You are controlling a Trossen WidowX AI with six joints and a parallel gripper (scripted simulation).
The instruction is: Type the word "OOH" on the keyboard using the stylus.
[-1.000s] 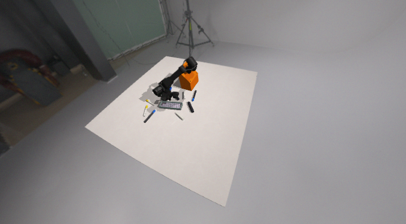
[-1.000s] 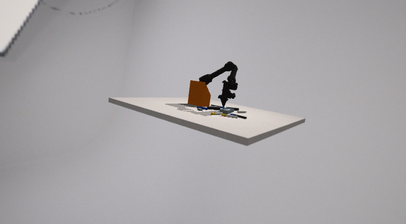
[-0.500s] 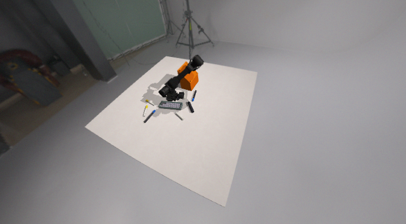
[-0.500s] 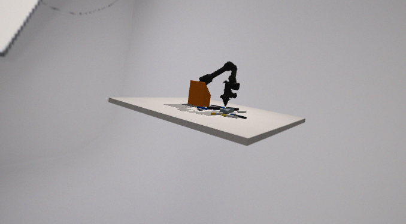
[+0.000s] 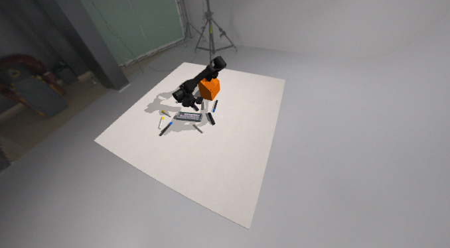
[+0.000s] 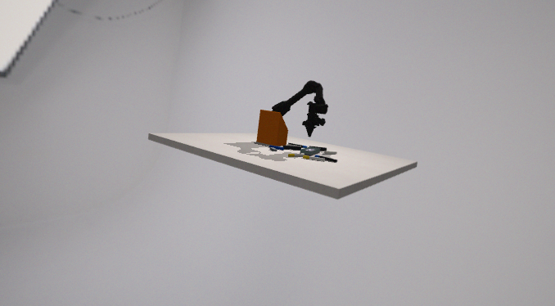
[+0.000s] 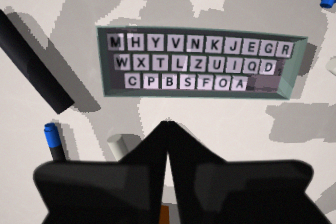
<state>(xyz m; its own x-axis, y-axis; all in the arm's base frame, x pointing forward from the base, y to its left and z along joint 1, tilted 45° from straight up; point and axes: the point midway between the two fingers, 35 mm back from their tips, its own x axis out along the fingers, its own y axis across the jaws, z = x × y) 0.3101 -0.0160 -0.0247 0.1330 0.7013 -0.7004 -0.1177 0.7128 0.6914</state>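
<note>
The stylus lies 180 mm behind my gripper tip, 150 mm to the right of it and 90 mm below it. Round my gripper tip: grey block 130 mm behind, 220 mm to the right, 90 mm below.
</note>
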